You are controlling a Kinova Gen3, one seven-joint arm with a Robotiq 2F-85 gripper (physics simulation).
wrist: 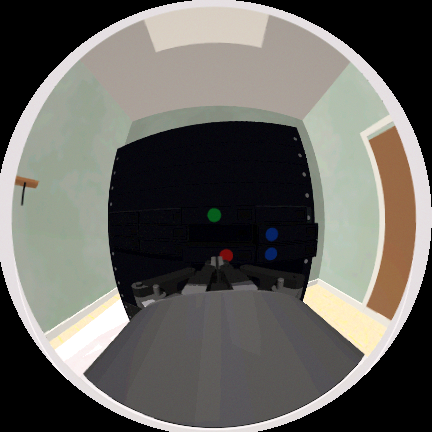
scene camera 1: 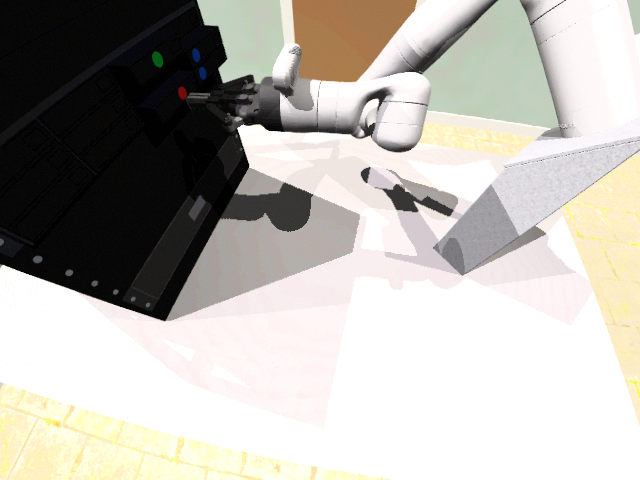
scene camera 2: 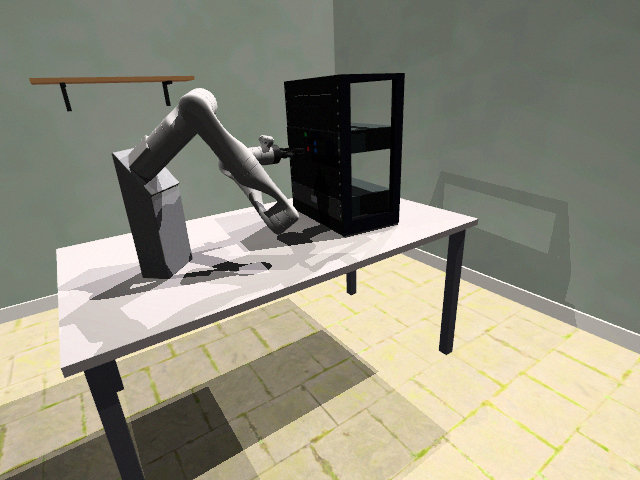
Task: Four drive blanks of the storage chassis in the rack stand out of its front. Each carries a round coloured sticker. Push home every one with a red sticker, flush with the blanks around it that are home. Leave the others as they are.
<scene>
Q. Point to a black rack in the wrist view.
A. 225, 162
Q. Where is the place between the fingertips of my gripper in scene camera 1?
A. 189, 101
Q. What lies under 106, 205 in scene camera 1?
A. A black rack.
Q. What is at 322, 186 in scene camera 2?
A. A black rack.
</scene>
